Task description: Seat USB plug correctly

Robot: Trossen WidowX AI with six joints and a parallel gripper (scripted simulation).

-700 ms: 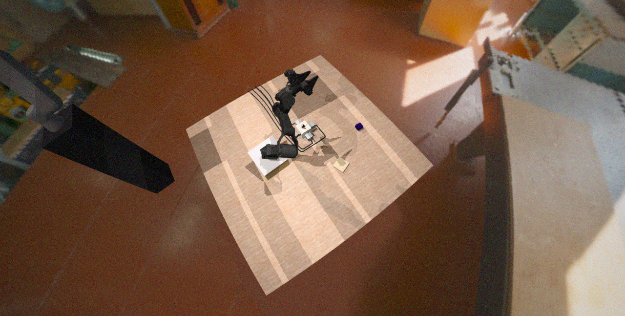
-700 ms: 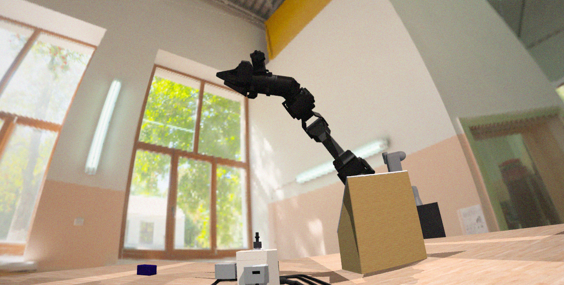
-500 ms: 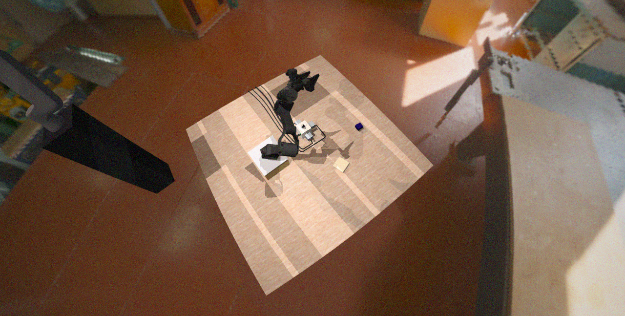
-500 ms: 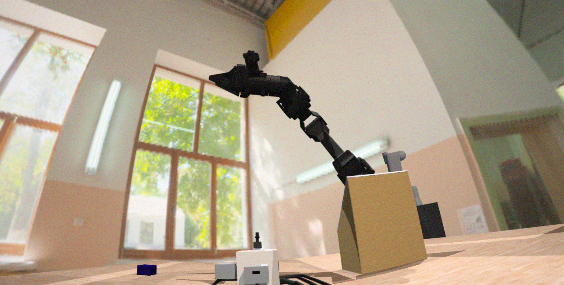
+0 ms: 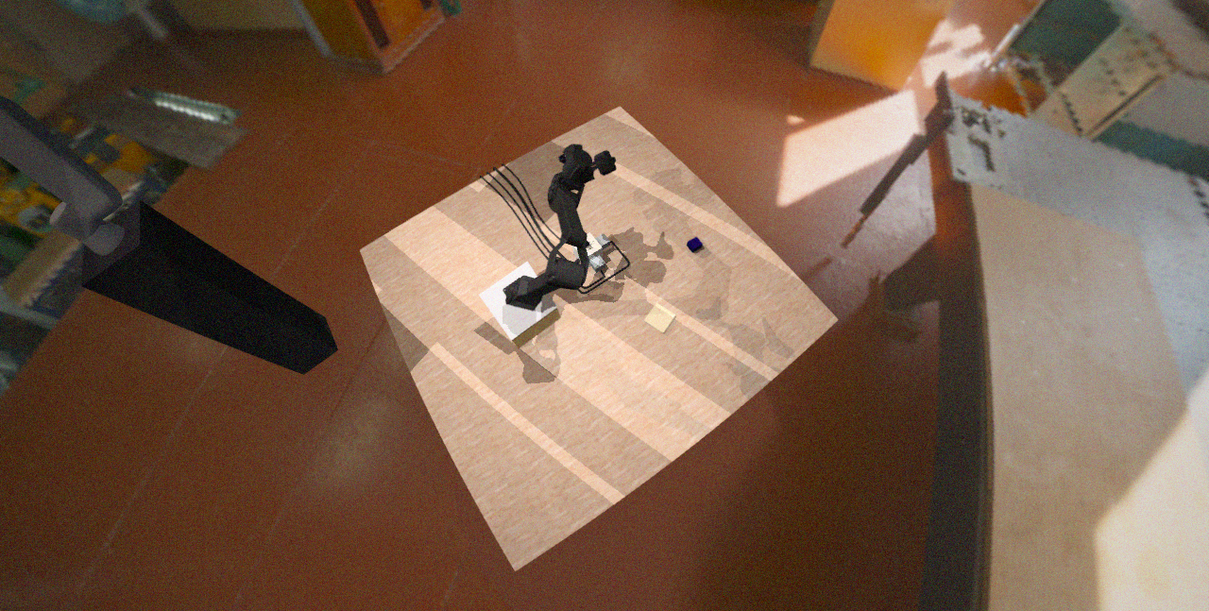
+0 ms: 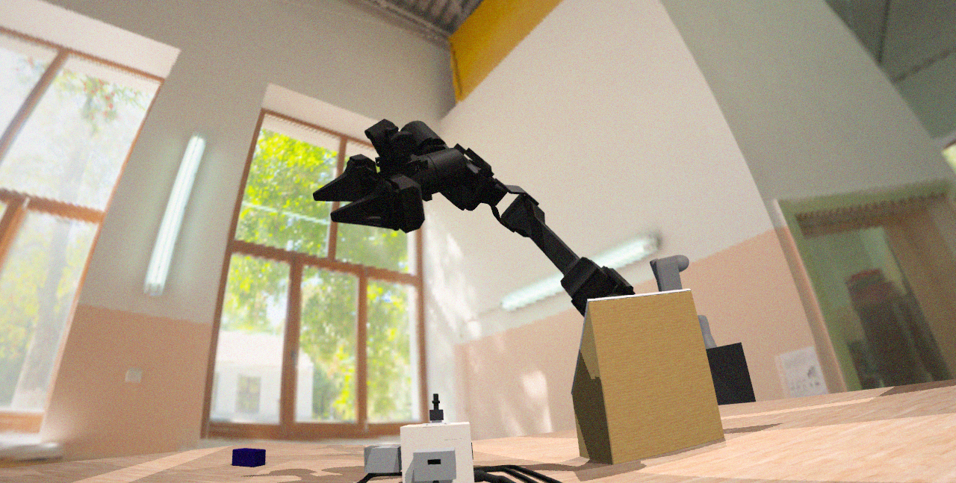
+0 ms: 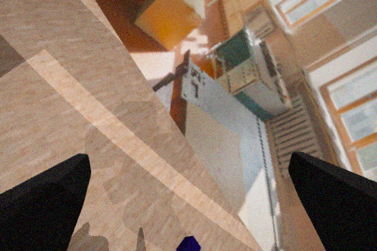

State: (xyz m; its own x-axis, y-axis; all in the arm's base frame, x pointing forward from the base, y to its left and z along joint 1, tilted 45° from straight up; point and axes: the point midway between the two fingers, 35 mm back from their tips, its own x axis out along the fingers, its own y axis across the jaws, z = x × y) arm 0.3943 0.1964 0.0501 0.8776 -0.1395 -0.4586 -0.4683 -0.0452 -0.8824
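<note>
My gripper tip is 250 mm above the black USB plug, 140 mm past it and 60 mm to the left of it. Round my gripper tip: flat square pad 400 mm to the right, 330 mm below, 90 mm behind; blue block 330 mm below, 270 mm to the right, 190 mm ahead.
</note>
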